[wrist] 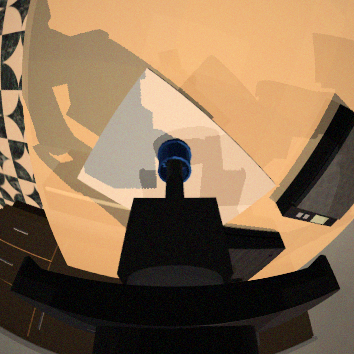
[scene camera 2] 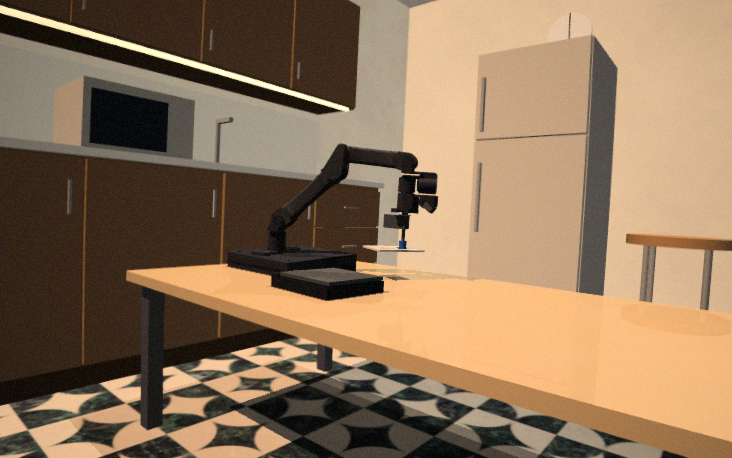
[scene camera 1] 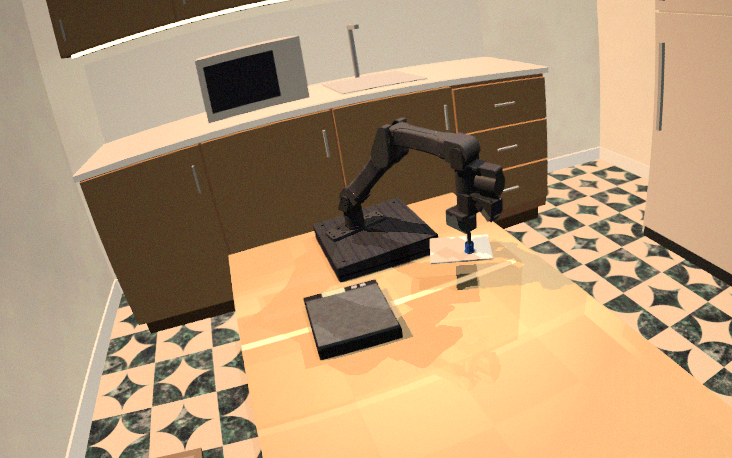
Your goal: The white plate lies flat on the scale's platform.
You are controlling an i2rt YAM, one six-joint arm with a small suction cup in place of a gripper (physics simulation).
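Frame: origin at the arm's base, x ahead, y left, z up, level; millimetres.
Seen in the pictures: hand, tool point: (wrist: 174, 148) (scene camera 2: 402, 251) (scene camera 1: 469, 254); arm's base, link origin: (scene camera 2: 276, 252) (scene camera 1: 356, 226).
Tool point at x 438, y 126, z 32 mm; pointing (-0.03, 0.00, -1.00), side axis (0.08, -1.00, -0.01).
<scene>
Pixels of each thing's top centre, then the offset from my tool point to it. Level surfaces: height alone.
- white plate, top centre: (wrist: 179, 183) (scene camera 1: 460, 247) (scene camera 2: 393, 247) dz +12, dx -30, dy -7 mm
- scale, top centre: (wrist: 345, 185) (scene camera 1: 348, 309) (scene camera 2: 327, 273) dz -46, dx -62, dy -351 mm
- wooden table, surface height: dz -91 mm
The white plate (scene camera 1: 448, 252) (scene camera 2: 377, 248) (wrist: 185, 107) is thin and rectangular. It hangs level on my blue suction cup (scene camera 1: 469, 249) (scene camera 2: 402, 246) (wrist: 174, 159), clear above the table, as scene camera 2 shows. The cup is on the plate's top face, and my gripper is shut on the plate. The scale (scene camera 1: 353, 315) (scene camera 2: 334, 278) (wrist: 332, 180) is a low black box with a grey platform and a small pale display. It stands on the table, left of the plate in the first scene view. The platform bears nothing.
The arm's black wooden base block (scene camera 1: 377, 259) (scene camera 2: 291, 260) (wrist: 255, 255) stands behind the scale, close to the plate's left side in the first scene view. The wooden table (scene camera 1: 485, 405) (scene camera 2: 485, 324) carries the scale and the base. Kitchen cabinets (scene camera 1: 275, 189) stand behind the table.
</scene>
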